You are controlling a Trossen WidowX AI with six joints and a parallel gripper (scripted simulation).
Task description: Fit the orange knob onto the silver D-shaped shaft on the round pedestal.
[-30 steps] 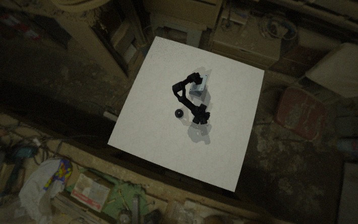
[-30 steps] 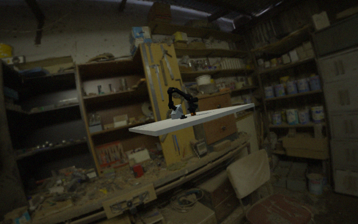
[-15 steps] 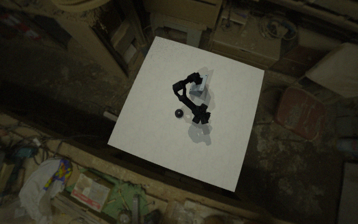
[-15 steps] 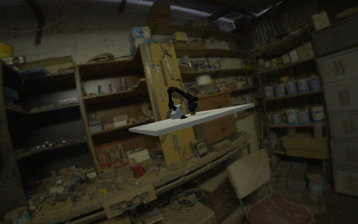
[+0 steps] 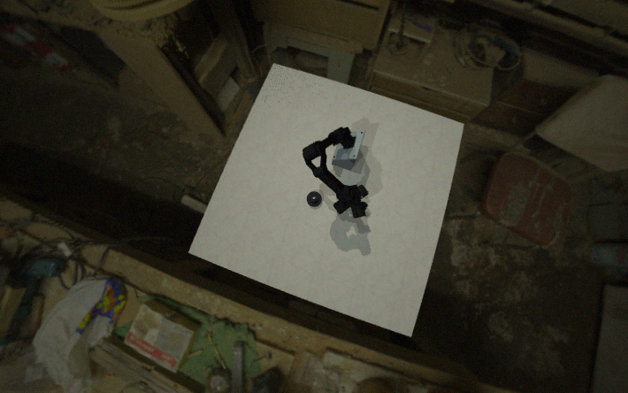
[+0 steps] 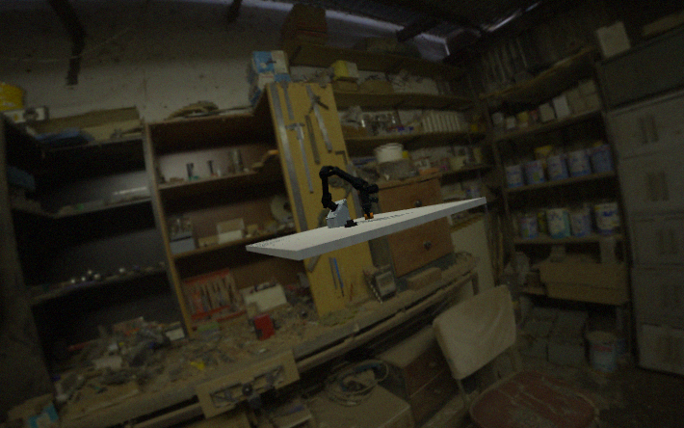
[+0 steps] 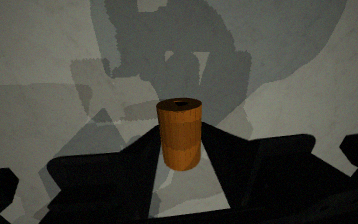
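The orange knob is 10 mm to the right of my gripper tip, 10 mm behind it and 10 mm above it. Round my gripper tip: round dark pedestal 190 mm to the right, 30 mm ahead, 10 mm above.
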